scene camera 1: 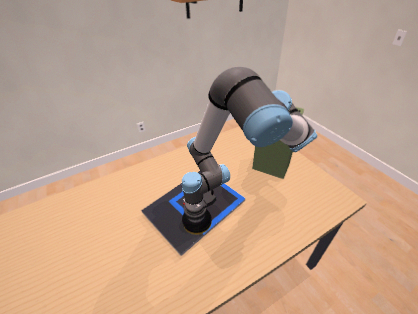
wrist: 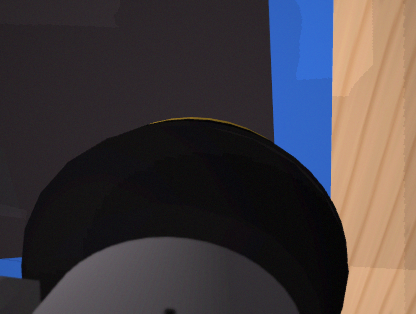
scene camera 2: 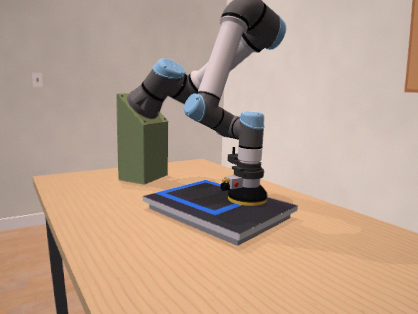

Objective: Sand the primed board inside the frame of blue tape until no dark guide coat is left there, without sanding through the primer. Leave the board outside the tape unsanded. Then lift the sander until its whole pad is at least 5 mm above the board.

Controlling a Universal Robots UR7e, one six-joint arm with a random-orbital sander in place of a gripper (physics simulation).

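Pixels of known places: arm's base, link origin: [scene camera 2: 142, 106].
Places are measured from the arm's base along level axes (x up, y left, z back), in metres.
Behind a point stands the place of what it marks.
The primed board [scene camera 1: 162, 219] {x -0.270, y 0.049, z -0.681 m} [scene camera 2: 260, 215] {x -0.269, y 0.078, z -0.683 m} [wrist: 150, 75] {x -0.270, y 0.110, z -0.472 m} lies flat on the table, dark on top. The blue tape [scene camera 1: 225, 213] {x -0.269, y 0.167, z -0.420 m} [scene camera 2: 186, 203] {x -0.269, y -0.056, z -0.494 m} [wrist: 300, 100] {x -0.269, y 0.175, z -0.474 m} frames part of it. My sander [scene camera 1: 196, 223] [scene camera 2: 247, 195] [wrist: 200, 200] is upright, with its round black pad over the frame's end and one corner, reaching onto the board outside the tape. The pad looks down at the board surface; any small gap cannot be told. Inside the tape, the bare stretch in the wrist view is an even dark brownish grey, with faint tone edges at left. The surface under the pad is hidden.
The wooden table [scene camera 1: 75, 240] {x -0.313, y -0.076, z -1.063 m} [scene camera 2: 150, 260] {x -0.313, y -0.262, z -0.692 m} [wrist: 380, 150] {x -0.313, y 0.248, z -0.494 m} surrounds the board; its edge runs close to the taped side. The green arm pedestal [scene camera 1: 272, 160] {x -0.206, y 0.051, z -0.053 m} [scene camera 2: 145, 150] {x -0.171, y -0.029, z -0.102 m} stands beyond the frame's far end. The arm arches above the board.
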